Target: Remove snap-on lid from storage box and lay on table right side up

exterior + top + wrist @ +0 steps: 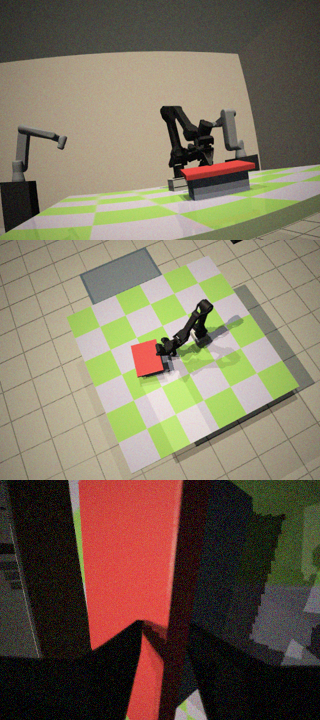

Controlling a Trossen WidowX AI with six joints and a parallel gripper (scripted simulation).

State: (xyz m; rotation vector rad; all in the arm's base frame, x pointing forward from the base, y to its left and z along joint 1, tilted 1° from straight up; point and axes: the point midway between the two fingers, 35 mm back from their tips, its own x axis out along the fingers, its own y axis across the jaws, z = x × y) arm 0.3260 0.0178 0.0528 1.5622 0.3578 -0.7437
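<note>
Right now my gripper tip is 80 mm short of the red lid and 20 mm to the left of it. From my gripper tip the other things lie so: grey storage box 70 mm ahead, 50 mm below, 20 mm to the right.
</note>
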